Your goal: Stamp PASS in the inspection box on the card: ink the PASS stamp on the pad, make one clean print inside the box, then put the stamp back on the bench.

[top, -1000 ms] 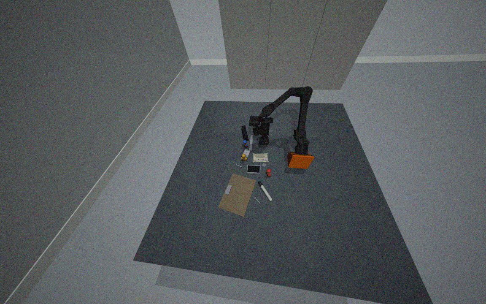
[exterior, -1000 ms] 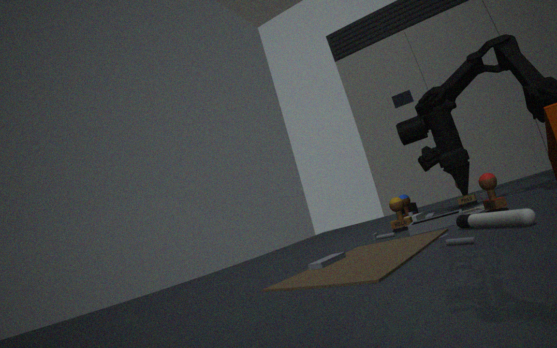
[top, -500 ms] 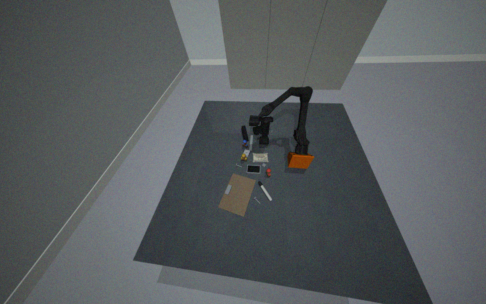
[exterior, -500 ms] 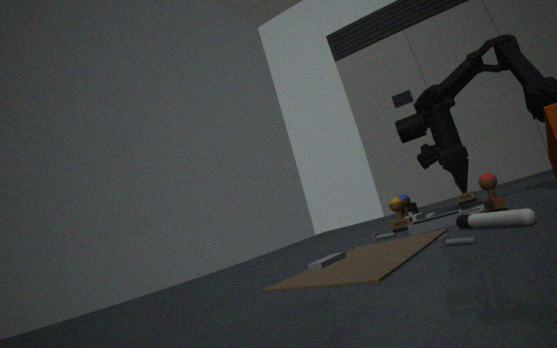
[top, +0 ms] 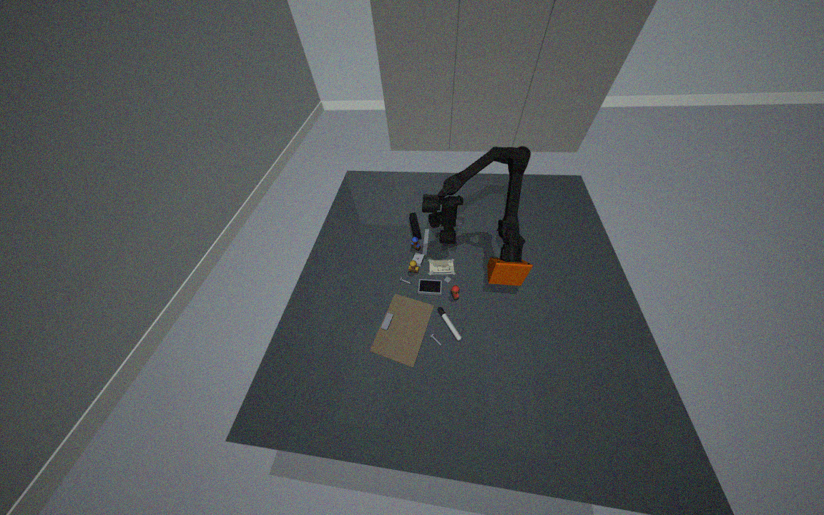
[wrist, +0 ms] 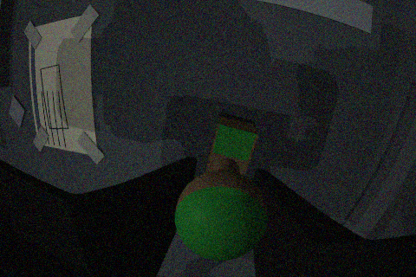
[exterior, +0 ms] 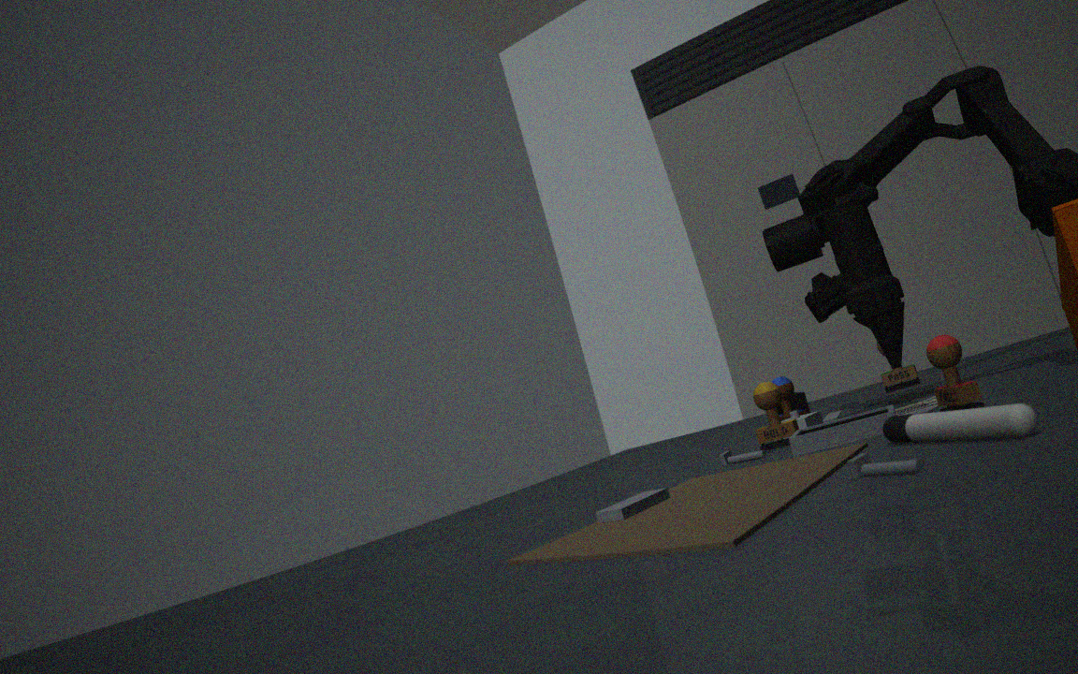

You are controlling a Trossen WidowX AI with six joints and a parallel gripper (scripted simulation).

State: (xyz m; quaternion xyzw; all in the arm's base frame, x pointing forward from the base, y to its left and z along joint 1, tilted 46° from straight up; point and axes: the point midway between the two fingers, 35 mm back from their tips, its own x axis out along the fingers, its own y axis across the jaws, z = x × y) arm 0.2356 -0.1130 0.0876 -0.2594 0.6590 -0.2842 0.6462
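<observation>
Right now the black ink pad is 230 mm to the left of my gripper tip, 60 mm ahead of it and 30 mm below it. Also, from my gripper tip: white card: 130 mm to the left, 40 mm below, 20 mm ahead; green-knobbed PASS stamp: right at my gripper tip; blue stamp: 140 mm ahead, 30 mm to the left, 20 mm below.
</observation>
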